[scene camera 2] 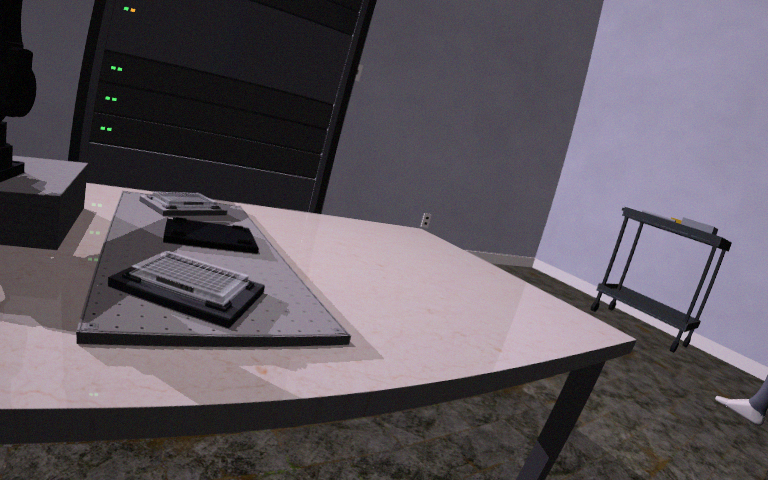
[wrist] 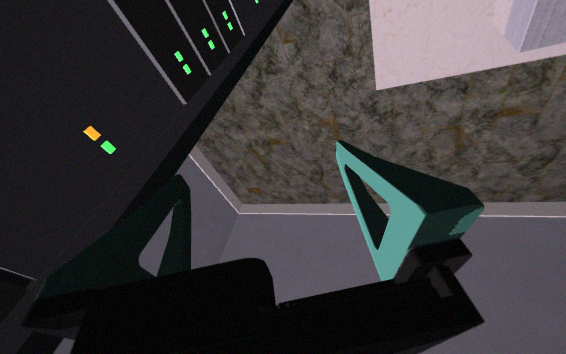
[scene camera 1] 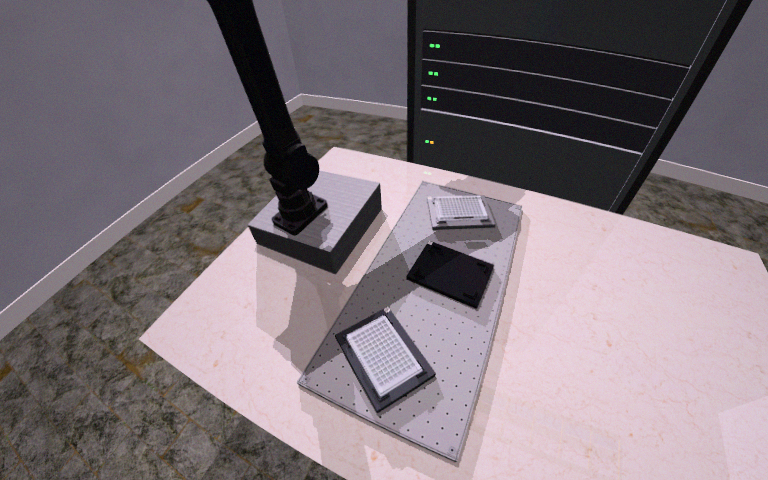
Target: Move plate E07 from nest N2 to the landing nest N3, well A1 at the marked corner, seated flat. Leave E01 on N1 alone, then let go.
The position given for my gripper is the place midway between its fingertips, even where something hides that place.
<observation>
My gripper [wrist: 260,164] is open, with nothing in its grasp. Further things: a black plate nest [scene camera 1: 461,277].
The black plate nest also shows in scene camera 2 [scene camera 2: 181,231].
</observation>
